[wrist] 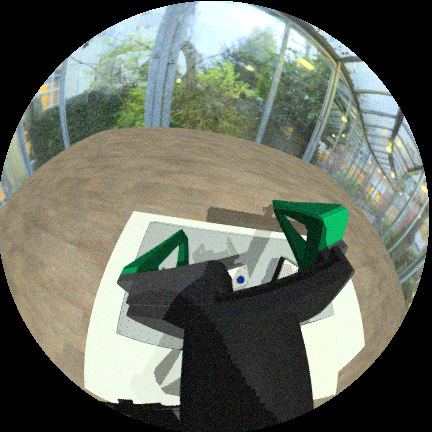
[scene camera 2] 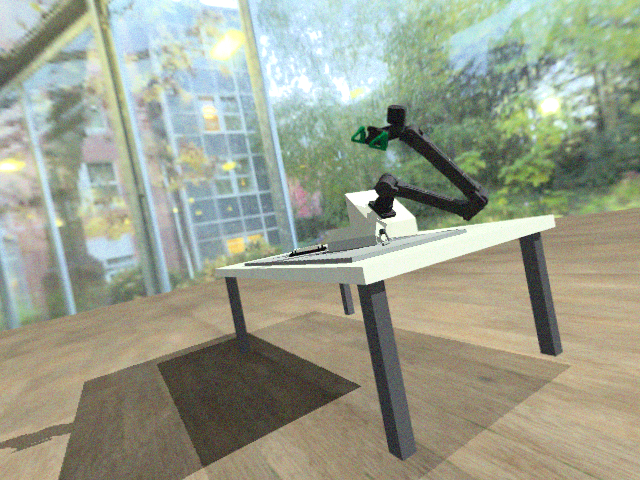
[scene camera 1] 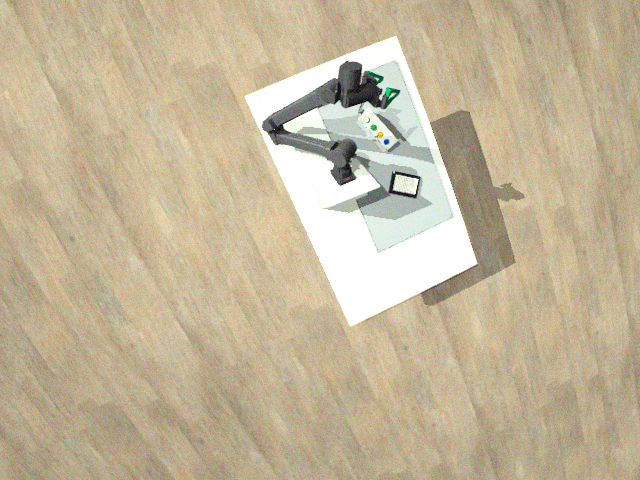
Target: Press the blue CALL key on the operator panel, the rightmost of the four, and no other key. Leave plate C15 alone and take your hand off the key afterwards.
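Frame: origin at the arm's base, x back, y right, z up, level; metres.
Seen in the pictures: gripper, fingertip midpoint: (wrist: 227, 220) (scene camera 2: 359, 142) (scene camera 1: 391, 85); arm's base, origin of the base link: (scene camera 2: 381, 210) (scene camera 1: 342, 175).
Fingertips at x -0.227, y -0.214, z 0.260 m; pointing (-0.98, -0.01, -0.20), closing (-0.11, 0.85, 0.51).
Note:
Pixels of each thing's top centre, then the offset from my fingertips to it. Level surfaces: height alone.
- pale operator panel, middle of its top: (wrist: 218, 278) (scene camera 2: 353, 225) (scene camera 1: 381, 126) dz -0.307, dx -0.060, dy +0.056 m
- black-framed plate, middle of its top: (wrist: 288, 273) (scene camera 2: 307, 247) (scene camera 1: 406, 184) dz -0.365, dx -0.110, dy +0.378 m
- mat, its level: dz -0.391 m
The pale operator panel (scene camera 1: 381, 127) (wrist: 243, 270) lies on the grey mat, with white (scene camera 1: 367, 119), green (scene camera 1: 373, 127), yellow (scene camera 1: 379, 134) and blue keys (scene camera 1: 386, 141) in a row. The blue key (wrist: 240, 280) also shows in the wrist view; the gripper body hides the other keys there. A black-framed plate (scene camera 1: 404, 184) (scene camera 2: 308, 251) (wrist: 287, 269), apparently C15, lies apart from the panel beyond its blue end. My gripper (scene camera 1: 391, 86) (scene camera 2: 368, 143) (wrist: 227, 220) is open and empty, its green fingers high above the table, towards the white-key end of the panel in scene camera 1.
The arm stands on a white block (scene camera 1: 330, 198) (scene camera 2: 403, 225) beside the mat (scene camera 1: 392, 235). Its folded elbow (scene camera 1: 271, 125) (scene camera 2: 473, 204) reaches out over the edge of the white table (scene camera 1: 372, 289) (scene camera 2: 439, 258). The arm's shadows fall across the mat and panel.

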